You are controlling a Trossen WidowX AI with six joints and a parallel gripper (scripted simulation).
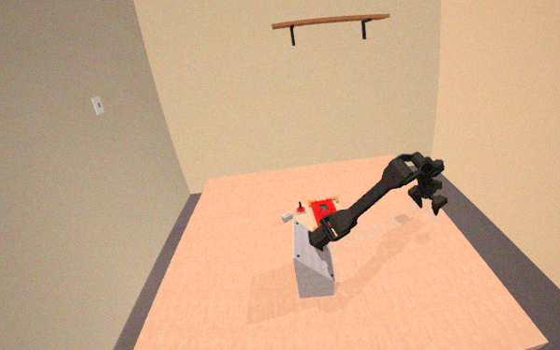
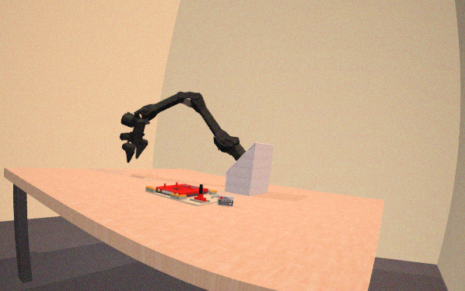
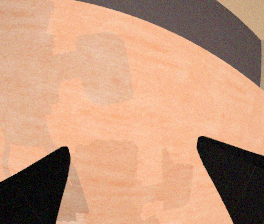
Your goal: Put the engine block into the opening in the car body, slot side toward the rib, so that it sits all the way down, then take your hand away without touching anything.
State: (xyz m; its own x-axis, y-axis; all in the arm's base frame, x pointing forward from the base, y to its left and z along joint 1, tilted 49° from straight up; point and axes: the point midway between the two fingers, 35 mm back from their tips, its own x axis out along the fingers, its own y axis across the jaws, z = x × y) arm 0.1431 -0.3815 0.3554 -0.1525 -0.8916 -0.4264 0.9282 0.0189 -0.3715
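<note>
The grey engine block is 630 mm to the left of my gripper tip, 170 mm ahead of it and 50 mm below it.
</note>
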